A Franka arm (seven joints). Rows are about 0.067 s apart.
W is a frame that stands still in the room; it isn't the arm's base.
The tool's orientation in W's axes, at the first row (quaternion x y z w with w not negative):
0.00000 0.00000 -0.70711 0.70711
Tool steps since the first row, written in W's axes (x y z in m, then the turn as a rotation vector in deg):
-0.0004 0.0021 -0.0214 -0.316 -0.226 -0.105
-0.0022 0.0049 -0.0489 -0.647 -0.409 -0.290
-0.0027 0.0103 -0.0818 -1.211 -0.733 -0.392
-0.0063 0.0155 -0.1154 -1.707 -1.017 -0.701
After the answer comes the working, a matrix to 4 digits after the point.
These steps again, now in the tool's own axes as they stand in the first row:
-0.0021 -0.0004 -0.0214 0.226 -0.316 -0.105
-0.0049 -0.0022 -0.0489 0.409 -0.647 -0.290
-0.0103 -0.0027 -0.0818 0.733 -1.211 -0.392
-0.0155 -0.0063 -0.1154 1.017 -1.707 -0.701

The tool's axes in the first row as the columns of a matrix, in W's axes (rounded; the answer above uses it unrounded):
0.0000 1.0000 0.0000
-1.0000 0.0000 0.0000
0.0000 0.0000 1.0000

